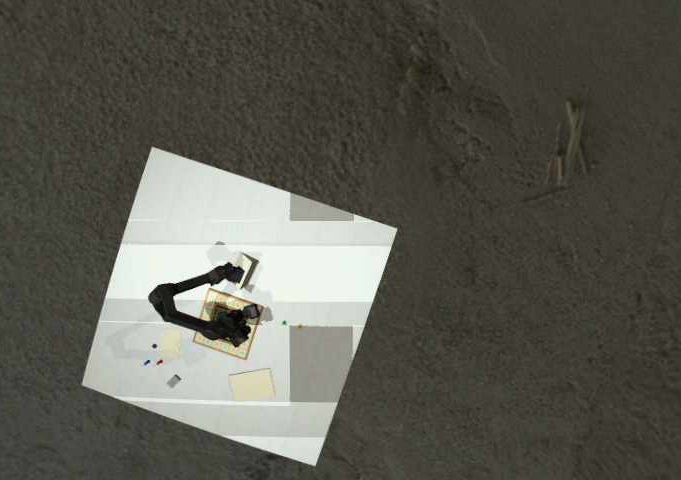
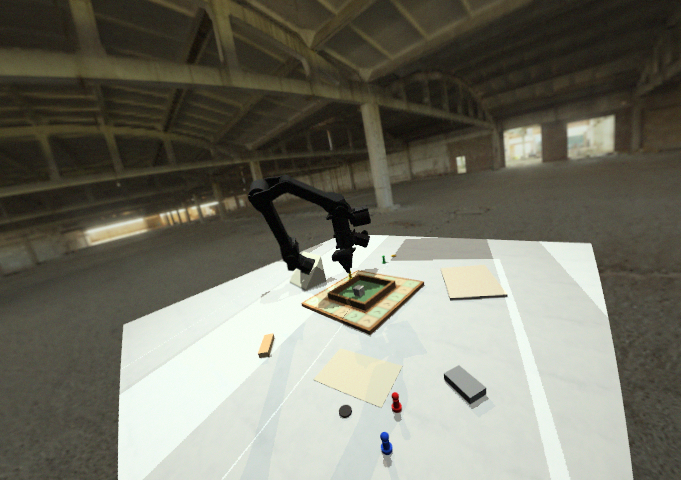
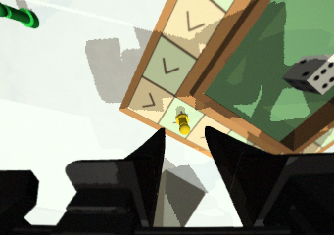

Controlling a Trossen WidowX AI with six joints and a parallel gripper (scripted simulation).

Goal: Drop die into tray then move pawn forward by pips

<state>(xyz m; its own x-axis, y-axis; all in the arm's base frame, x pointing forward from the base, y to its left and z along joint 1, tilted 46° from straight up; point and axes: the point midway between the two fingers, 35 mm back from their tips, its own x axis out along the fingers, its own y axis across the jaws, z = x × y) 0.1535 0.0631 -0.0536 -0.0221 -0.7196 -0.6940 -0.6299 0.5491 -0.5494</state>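
The yellow pawn is 20 mm below my gripper tip. Round my gripper tip: white die 120 mm ahead, 70 mm to the right, 20 mm below; green dice tray 120 mm ahead, 60 mm to the right, 40 mm below; green pawn 10 mm behind, 200 mm to the left, 30 mm below.
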